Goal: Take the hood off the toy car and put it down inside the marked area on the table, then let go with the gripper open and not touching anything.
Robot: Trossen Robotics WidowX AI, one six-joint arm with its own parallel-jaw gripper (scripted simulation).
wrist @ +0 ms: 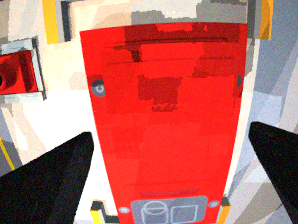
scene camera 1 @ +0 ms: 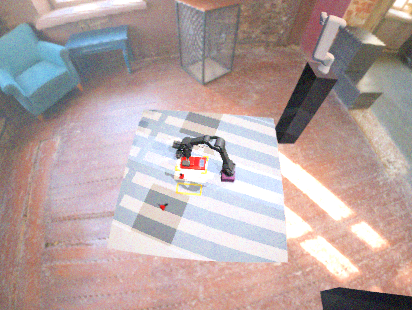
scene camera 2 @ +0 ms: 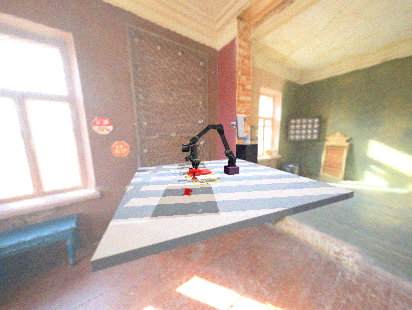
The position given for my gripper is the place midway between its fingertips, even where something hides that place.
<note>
My gripper (wrist: 173, 134) is open and holds nothing. Also in view: a red hood (wrist: 171, 103).
</note>
